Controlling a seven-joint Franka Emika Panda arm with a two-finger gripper.
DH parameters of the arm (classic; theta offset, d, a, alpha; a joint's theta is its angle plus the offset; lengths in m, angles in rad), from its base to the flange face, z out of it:
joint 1: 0 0.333 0 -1.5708
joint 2: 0 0 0 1.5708
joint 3: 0 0.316 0.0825 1.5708
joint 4: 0 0 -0.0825 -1.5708
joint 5: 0 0.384 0 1.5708
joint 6: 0 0 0.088 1.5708
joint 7: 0 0.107 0 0
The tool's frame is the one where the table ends.
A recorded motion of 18 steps. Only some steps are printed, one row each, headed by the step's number.
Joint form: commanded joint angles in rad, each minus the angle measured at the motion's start. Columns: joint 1, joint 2, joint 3, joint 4, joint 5, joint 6, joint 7.
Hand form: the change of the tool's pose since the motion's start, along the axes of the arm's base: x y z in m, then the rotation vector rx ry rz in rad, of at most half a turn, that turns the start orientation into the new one. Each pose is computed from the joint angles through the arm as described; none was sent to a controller.
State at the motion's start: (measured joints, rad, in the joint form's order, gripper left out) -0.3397 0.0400 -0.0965 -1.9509 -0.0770 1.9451 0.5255
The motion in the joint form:
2: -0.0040 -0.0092 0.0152 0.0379 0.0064 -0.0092 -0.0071
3: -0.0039 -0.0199 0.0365 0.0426 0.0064 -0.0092 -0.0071
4: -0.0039 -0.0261 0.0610 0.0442 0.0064 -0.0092 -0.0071
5: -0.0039 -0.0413 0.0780 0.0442 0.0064 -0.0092 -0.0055
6: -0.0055 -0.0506 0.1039 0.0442 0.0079 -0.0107 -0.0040
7: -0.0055 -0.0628 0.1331 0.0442 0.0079 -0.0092 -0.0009
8: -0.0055 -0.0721 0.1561 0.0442 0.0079 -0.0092 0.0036
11: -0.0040 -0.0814 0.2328 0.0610 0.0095 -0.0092 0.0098
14: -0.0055 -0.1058 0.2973 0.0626 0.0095 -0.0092 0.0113
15: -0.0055 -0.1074 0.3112 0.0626 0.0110 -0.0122 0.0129
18: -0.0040 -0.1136 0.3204 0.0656 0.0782 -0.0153 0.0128
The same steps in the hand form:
2: 0.0070 0.0040 0.0222 -0.0091 -0.0369 0.0153
3: 0.0112 0.0152 0.0304 -0.0138 -0.0515 0.0367
4: 0.0159 0.0281 0.0347 -0.0156 -0.0591 0.0612
5: 0.0172 0.0378 0.0433 -0.0206 -0.0736 0.0766
6: 0.0204 0.0513 0.0484 -0.0215 -0.0816 0.0988
7: 0.0239 0.0675 0.0553 -0.0261 -0.0946 0.1251
8: 0.0263 0.0805 0.0605 -0.0293 -0.1036 0.1436
11: 0.0379 0.1234 0.0737 -0.0355 -0.1290 0.2152
14: 0.0400 0.1600 0.0876 -0.0457 -0.1524 0.2770
15: 0.0406 0.1681 0.0880 -0.0440 -0.1514 0.2886
18: 0.0407 0.1791 0.0922 0.0148 -0.1739 0.2778

